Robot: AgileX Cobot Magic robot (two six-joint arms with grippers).
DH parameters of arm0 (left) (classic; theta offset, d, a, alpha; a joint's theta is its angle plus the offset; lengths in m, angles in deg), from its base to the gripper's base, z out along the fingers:
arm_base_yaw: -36.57 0.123 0 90
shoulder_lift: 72.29 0 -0.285 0
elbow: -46.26 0 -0.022 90
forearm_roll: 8.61 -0.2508 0 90
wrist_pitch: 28.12 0 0.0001 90
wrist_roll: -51.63 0.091 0 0
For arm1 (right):
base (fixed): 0 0 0 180
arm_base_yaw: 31.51 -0.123 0 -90
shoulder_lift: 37.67 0 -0.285 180
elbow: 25.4 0 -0.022 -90
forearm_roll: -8.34 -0.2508 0 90
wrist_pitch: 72.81 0 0.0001 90
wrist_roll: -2.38 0.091 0 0
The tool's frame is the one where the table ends.
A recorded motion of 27 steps. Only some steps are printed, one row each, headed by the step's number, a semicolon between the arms.
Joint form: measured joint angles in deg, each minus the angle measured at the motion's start. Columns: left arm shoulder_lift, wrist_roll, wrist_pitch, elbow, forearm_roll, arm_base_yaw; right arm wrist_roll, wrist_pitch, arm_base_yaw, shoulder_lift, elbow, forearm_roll.
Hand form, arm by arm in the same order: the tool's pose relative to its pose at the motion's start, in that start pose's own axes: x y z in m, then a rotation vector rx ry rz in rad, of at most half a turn. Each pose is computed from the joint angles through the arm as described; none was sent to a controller.
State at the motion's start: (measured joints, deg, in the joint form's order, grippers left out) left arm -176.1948 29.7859 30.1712 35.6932 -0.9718 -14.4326; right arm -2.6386 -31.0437 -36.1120 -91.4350 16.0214 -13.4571
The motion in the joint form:
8: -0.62 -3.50 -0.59 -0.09 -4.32 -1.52; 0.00 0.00 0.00 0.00 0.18 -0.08
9: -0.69 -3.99 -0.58 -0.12 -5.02 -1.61; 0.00 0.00 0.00 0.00 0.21 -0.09
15: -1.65 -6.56 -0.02 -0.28 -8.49 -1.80; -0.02 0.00 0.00 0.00 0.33 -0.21
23: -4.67 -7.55 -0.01 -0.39 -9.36 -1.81; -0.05 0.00 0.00 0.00 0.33 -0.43
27: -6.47 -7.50 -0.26 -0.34 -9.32 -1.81; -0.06 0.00 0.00 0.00 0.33 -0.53
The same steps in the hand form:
8: 0.0003 -0.0022 0.0046 -0.0579 -0.0205 0.0041; 0.0008 -0.0002 0.0005 -0.0003 0.0029 0.0018
9: 0.0001 -0.0017 0.0051 -0.0679 -0.0232 0.0035; 0.0009 -0.0003 0.0006 -0.0003 0.0034 0.0021
15: -0.0013 0.0023 0.0109 -0.1267 -0.0208 -0.0069; 0.0014 -0.0003 0.0010 -0.0013 0.0052 0.0038
23: -0.0042 0.0043 0.0284 -0.1637 0.0208 -0.0180; 0.0014 -0.0001 0.0010 -0.0038 0.0050 0.0062
27: -0.0059 0.0045 0.0386 -0.1754 0.0443 -0.0186; 0.0014 0.0000 0.0010 -0.0050 0.0049 0.0073

